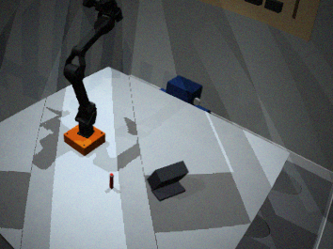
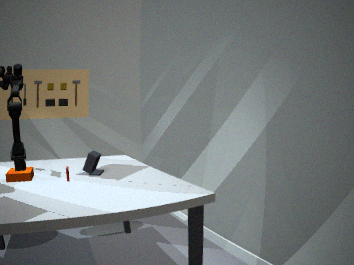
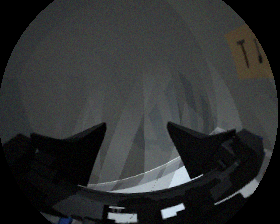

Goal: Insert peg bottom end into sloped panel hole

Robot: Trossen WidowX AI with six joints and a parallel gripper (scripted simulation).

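Now: gripper tip 560 mm above the thin red peg, 430 mm short of it and 420 mm to the left of it. Also, from my gripper tip: sloped grey-blue panel (620 mm ahead, 550 mm below, 300 mm to the right).
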